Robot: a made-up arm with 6 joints.
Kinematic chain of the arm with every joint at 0, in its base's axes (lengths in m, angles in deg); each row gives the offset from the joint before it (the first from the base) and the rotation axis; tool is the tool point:
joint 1: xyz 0 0 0.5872 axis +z
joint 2: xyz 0 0 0 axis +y
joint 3: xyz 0 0 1.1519 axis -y
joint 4: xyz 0 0 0 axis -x
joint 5: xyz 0.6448 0 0 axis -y
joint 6: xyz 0 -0.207 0 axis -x
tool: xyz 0 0 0
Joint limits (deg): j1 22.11..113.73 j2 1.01..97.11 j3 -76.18..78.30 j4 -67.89..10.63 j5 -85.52..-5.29 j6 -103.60..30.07
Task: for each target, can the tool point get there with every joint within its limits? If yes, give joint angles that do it. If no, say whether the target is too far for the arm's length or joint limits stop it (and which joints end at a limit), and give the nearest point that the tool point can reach.
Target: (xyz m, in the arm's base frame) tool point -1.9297 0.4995 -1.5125
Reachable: no: too far | nearest point -0.4012 1.1063 -0.2274 | short by 2.087 m
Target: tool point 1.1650 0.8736 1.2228
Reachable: yes | joints 44.58 45.29 35.68 -19.21 -61.44 3.39
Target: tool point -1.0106 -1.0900 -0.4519
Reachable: no: joint limits stop it (at a limit: joint 1, joint 2, joint 4) | nearest point -0.1482 0.5307 0.1357 | short by 1.928 m
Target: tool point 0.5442 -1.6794 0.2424
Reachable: no: joint limits stop it (at a limit: joint 1, joint 2) | nearest point 0.5469 -0.0012 0.3433 | short by 1.681 m
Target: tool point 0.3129 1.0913 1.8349
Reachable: yes | joints 80.49 25.53 57.92 -51.70 -16.73 -41.03
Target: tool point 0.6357 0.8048 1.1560
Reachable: yes | joints 61.82 27.79 -6.86 -29.43 -71.92 -33.75
